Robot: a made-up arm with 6 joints.
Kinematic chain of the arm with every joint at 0, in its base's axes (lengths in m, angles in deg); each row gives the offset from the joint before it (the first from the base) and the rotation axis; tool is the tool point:
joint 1: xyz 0 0 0.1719 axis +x
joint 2: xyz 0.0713 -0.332 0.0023 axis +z
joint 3: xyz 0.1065 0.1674 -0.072 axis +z
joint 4: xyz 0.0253 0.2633 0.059 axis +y
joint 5: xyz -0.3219 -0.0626 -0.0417 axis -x
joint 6: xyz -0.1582 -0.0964 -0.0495 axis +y
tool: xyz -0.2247 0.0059 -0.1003
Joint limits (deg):
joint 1: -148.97..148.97
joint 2: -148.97..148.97
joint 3: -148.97..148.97
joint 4: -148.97..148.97
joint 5: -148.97..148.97
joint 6: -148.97..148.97
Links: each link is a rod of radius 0.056 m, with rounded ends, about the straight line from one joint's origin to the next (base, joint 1, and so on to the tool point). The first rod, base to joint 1, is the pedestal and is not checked.
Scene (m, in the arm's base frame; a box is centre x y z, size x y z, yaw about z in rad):
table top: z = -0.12
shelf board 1: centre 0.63 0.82 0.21 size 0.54 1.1 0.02 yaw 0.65
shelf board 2: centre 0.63 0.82 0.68 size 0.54 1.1 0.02 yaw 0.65
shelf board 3: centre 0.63 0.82 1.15 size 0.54 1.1 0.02 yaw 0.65
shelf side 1: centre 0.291 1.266 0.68 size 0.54 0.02 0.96 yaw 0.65
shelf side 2: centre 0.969 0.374 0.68 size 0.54 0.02 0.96 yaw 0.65
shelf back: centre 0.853 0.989 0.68 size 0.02 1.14 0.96 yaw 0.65
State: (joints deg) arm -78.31 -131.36 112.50 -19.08 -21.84 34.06
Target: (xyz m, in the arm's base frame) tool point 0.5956 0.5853 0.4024
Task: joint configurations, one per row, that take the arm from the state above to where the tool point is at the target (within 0.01 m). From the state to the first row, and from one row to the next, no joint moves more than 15 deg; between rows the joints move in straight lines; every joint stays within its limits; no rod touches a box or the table.
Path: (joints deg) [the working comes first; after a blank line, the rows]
Joints at the target: -137.01 -9.45 148.97 18.72 -29.22 76.49
Straight joint move there: touches shelf board 2.

1: -82.11 -117.56 114.33 -14.38 -22.38 43.31
2: -85.90 -103.75 116.16 -9.68 -22.92 52.56
3: -89.70 -89.95 117.99 -4.98 -23.46 61.81
4: -93.50 -76.15 119.82 -0.28 -24.00 71.07
5: -97.29 -62.34 121.65 4.41 -24.54 80.32
6: -101.09 -48.54 123.48 9.11 -25.08 89.57
7: -104.88 -34.73 125.31 13.81 -25.61 98.82
8: -108.68 -20.93 127.14 18.51 -26.15 108.07
9: -112.48 -7.13 128.96 23.21 -26.69 117.32
10: -116.27 6.68 130.79 27.91 -27.23 126.58
11: -121.46 2.65 135.34 25.61 -27.73 114.05
12: -126.64 -1.39 139.88 23.32 -28.23 101.53
13: -131.82 -5.42 144.43 21.02 -28.72 89.01
14: -137.01 -9.45 148.97 18.72 -29.22 76.49

